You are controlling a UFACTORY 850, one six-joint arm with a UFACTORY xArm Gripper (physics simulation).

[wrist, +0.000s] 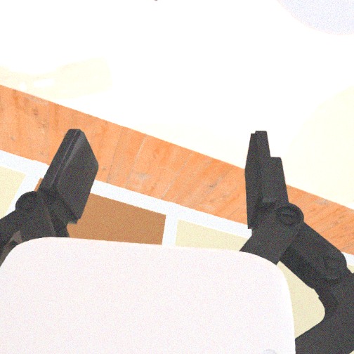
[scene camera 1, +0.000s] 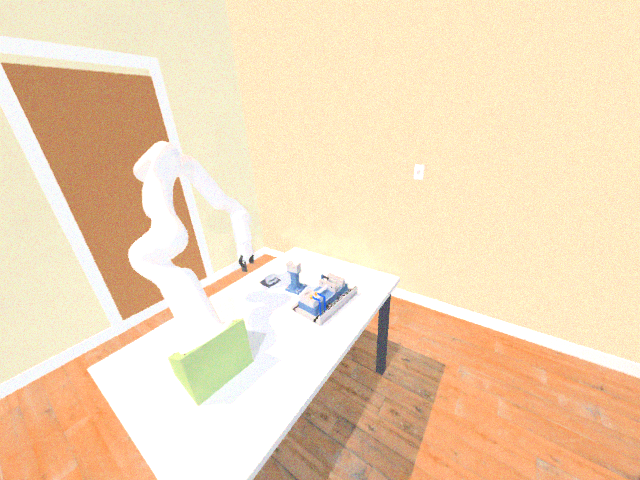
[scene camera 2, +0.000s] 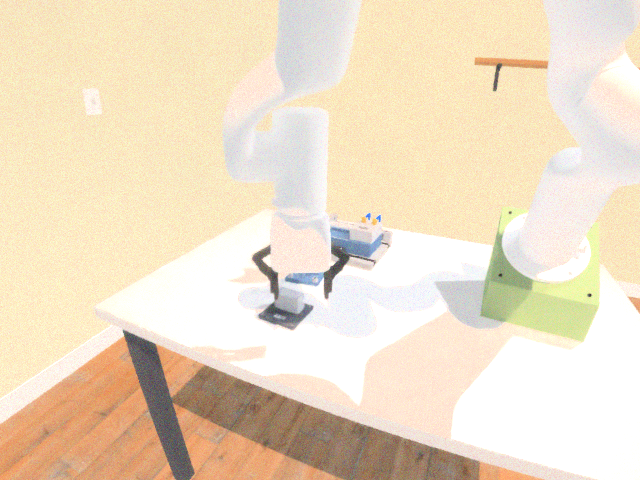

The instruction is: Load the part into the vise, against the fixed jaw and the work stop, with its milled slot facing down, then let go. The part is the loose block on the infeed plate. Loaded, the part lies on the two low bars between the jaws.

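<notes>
The part, a small light grey block (scene camera 1: 271,279) (scene camera 2: 290,301), sits on the dark infeed plate (scene camera 2: 267,314). Its milled slot cannot be made out. My gripper (scene camera 1: 248,264) (scene camera 2: 301,296) (wrist: 166,147) is open and empty, pointing down. In the scene camera 1 view it hangs above table height, to the left of the plate; in the scene camera 2 view its left fingertip overlaps the block's upper edge. The block does not show in the wrist view. The blue and light grey vise (scene camera 1: 311,305) (scene camera 2: 364,242) stands beyond the plate, partly hidden by the arm in the scene camera 2 view.
A blue pedestal (scene camera 1: 295,282) with a light top stands between the infeed plate and the vise; its base (scene camera 2: 303,279) shows below my gripper. The green robot base block (scene camera 1: 217,361) (scene camera 2: 537,310) stands at the other end of the white table (scene camera 1: 206,439) (scene camera 2: 320,372).
</notes>
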